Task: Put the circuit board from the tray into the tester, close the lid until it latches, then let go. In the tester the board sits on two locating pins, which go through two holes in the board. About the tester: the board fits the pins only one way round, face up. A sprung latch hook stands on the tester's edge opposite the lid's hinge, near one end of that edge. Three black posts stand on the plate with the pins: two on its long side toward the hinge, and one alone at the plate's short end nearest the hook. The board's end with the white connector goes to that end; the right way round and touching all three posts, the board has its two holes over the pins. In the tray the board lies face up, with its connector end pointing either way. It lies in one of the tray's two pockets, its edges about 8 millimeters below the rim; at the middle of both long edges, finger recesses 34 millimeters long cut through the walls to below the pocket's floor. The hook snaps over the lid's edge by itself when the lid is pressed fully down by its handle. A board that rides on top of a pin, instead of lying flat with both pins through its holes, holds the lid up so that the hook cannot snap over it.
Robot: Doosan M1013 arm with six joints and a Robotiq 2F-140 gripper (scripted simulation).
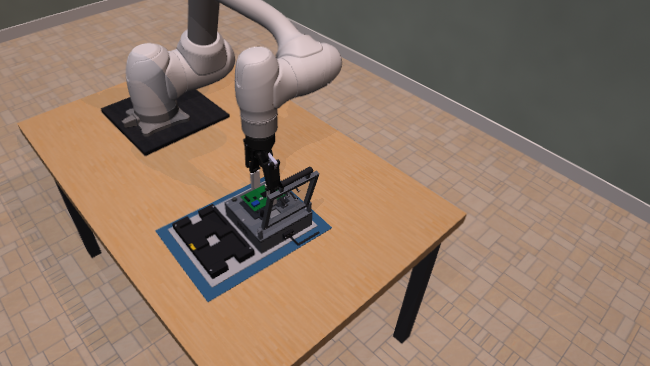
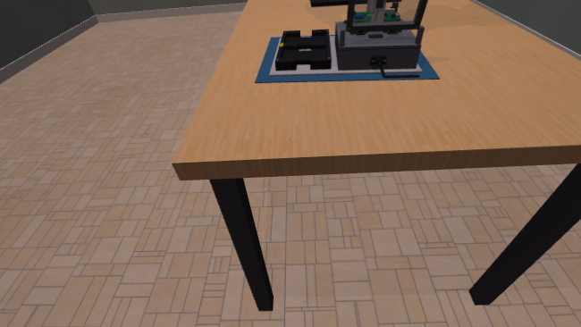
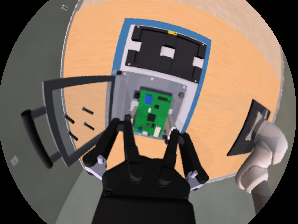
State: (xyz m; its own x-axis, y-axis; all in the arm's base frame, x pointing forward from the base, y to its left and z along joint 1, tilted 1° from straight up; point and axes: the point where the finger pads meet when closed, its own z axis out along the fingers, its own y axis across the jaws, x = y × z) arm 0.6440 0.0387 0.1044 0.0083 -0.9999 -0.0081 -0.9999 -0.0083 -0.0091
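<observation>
Now: hand 60 mm past the latch hook, 60 mm to the right of it and 30 mm above it. Round my hand: green circuit board 20 mm below; then lid 130 mm ahead, 70 mm above.
</observation>
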